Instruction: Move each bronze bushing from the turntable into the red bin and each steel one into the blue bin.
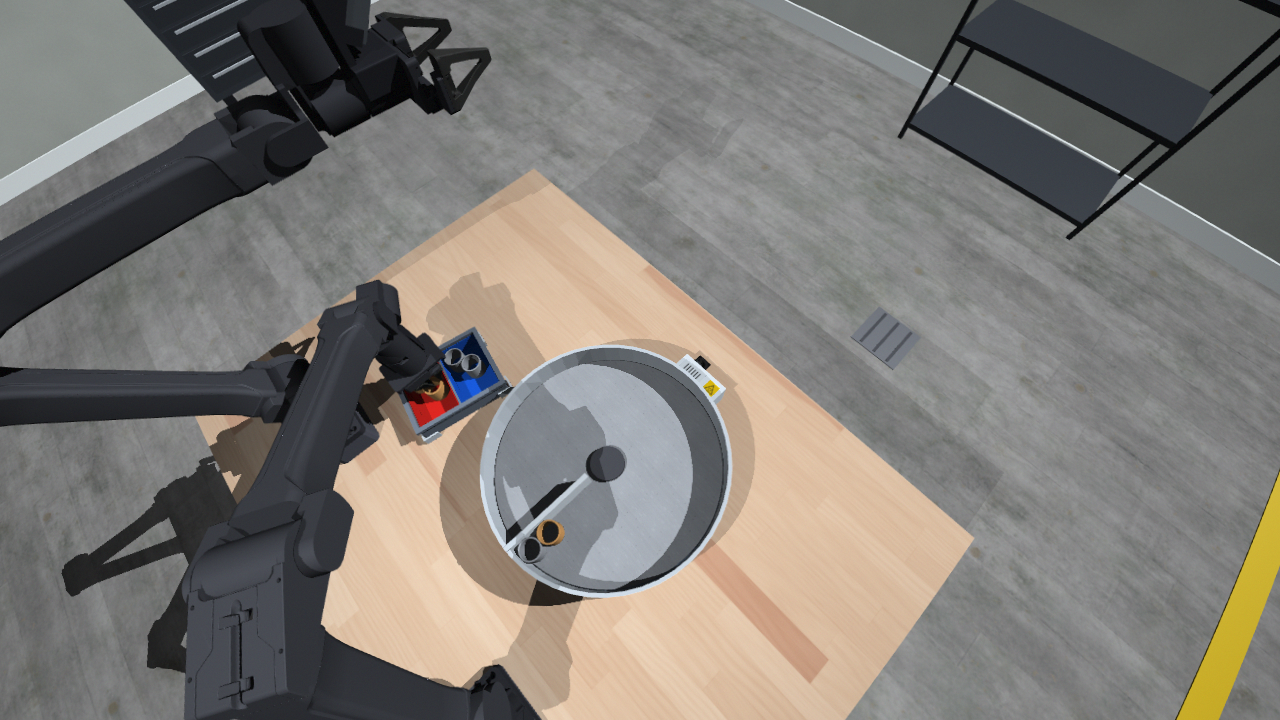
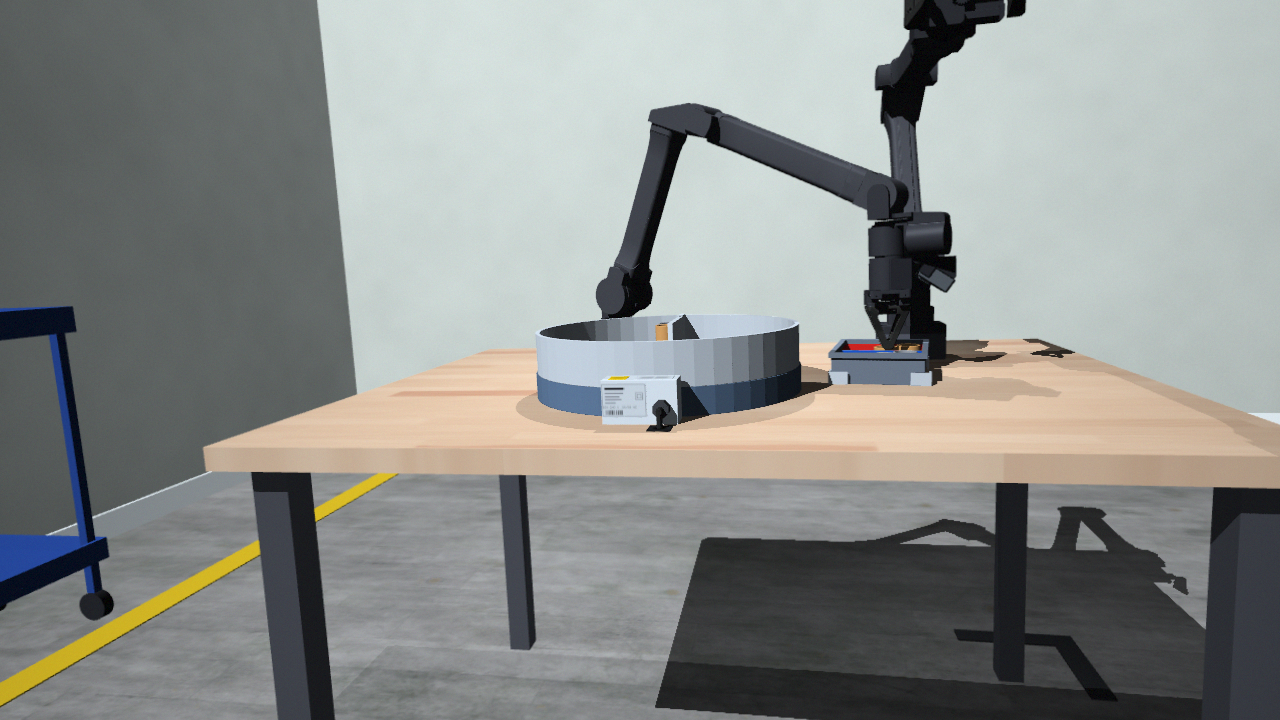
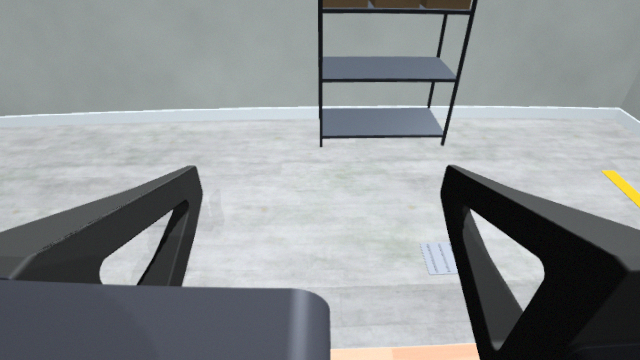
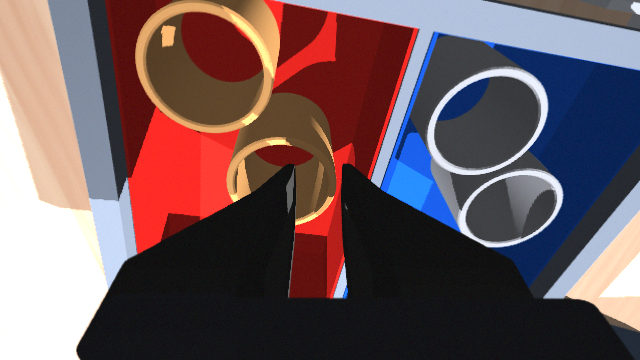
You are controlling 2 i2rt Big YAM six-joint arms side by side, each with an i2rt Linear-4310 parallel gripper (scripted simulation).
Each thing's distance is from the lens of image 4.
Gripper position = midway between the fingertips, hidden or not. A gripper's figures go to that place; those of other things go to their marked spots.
my right gripper (image 4: 318,179): 13 cm
red bin (image 4: 351,68): 15 cm
blue bin (image 4: 582,144): 18 cm
bronze bushing (image 4: 183,92): 13 cm
bronze bushing (image 4: 290,119): 13 cm
The marked spots on the red bin and the blue bin are 10 cm apart.
